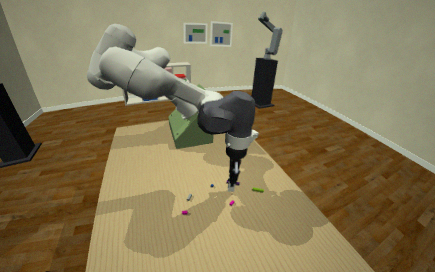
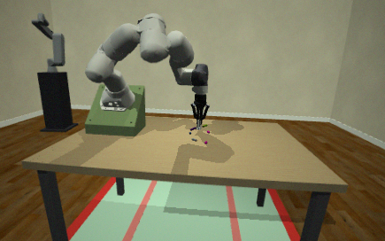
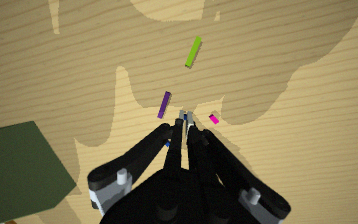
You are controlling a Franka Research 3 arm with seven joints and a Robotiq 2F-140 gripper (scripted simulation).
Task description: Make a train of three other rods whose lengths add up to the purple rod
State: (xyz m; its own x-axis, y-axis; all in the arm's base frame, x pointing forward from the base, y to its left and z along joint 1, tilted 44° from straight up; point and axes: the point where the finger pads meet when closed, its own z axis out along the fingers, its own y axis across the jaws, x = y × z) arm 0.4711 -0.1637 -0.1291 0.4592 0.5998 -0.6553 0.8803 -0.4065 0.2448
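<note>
The purple rod lies 4 cm to the left of my hand, 4 cm below it and 4 cm behind it. Round my hand: dark blue piece 6 cm to the right, 6 cm behind, 4 cm below; grey rod 17 cm to the right, 4 cm below, 4 cm behind; lime rod 11 cm to the left, 5 cm ahead, 4 cm below.
</note>
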